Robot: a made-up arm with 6 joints.
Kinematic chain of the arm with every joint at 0, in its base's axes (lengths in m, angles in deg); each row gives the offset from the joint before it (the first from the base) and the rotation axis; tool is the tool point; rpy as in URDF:
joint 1: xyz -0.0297 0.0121 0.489 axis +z
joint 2: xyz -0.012 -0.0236 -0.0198 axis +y
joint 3: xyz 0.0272 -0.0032 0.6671 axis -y
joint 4: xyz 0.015 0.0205 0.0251 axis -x
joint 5: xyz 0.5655 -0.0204 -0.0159 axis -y
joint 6: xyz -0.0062 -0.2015 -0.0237 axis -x
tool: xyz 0.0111 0.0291 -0.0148 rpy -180 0 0
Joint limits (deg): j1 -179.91..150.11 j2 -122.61..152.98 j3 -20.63..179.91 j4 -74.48..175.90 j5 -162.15..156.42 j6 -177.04..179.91
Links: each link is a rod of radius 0.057 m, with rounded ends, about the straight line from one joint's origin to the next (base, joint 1, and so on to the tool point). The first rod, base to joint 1, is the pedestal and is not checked.
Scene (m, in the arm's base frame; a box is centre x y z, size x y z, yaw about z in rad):
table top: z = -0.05
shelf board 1: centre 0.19 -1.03 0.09 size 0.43 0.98 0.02 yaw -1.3
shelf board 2: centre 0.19 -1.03 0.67 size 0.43 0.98 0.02 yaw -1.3
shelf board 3: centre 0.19 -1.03 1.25 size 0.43 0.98 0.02 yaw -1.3
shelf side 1: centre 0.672 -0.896 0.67 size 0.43 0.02 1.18 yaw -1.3
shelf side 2: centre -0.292 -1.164 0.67 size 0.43 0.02 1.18 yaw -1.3
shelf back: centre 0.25 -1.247 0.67 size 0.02 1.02 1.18 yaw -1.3
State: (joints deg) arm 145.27 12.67 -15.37 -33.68 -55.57 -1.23
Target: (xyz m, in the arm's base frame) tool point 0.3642 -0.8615 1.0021
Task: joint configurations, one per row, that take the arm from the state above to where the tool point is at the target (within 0.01 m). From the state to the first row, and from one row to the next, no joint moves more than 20 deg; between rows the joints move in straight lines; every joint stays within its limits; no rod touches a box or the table.
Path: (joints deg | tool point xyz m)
1: 140.89 10.30 3.44 -27.46 -57.65 -0.29 | -0.4487 0.5571 0.9559
2: 136.50 7.93 22.26 -21.24 -59.72 0.64 | -0.3899 0.5907 1.1829
3: 132.12 5.56 41.07 -15.02 -61.80 1.58 | -0.2711 0.5518 1.3981
4: 127.73 3.19 59.89 -8.79 -63.88 2.51 | -0.1152 0.4359 1.5679
5: 123.35 0.82 78.70 -2.57 -65.96 3.45 | 0.0483 0.2540 1.6652
6: 118.96 -1.55 97.52 3.65 -68.03 4.38 | 0.1911 0.0308 1.6743
7: 114.58 -3.92 116.33 9.87 -70.11 5.32 | 0.2908 -0.1991 1.5938
8: 110.19 -6.29 135.15 16.09 -72.19 6.25 | 0.3369 -0.3981 1.4366
9: 105.81 -8.66 153.96 22.31 -74.27 7.19 | 0.3313 -0.5332 1.2282
10: 101.43 -11.03 172.78 28.54 -76.34 8.12 | 0.2869 -0.5830 1.0021
11: 101.78 -24.04 155.89 23.20 -74.54 7.12 | 0.3275 -0.7310 1.0176
12: 102.13 -37.04 139.00 17.87 -72.74 6.11 | 0.3642 -0.8615 1.0022

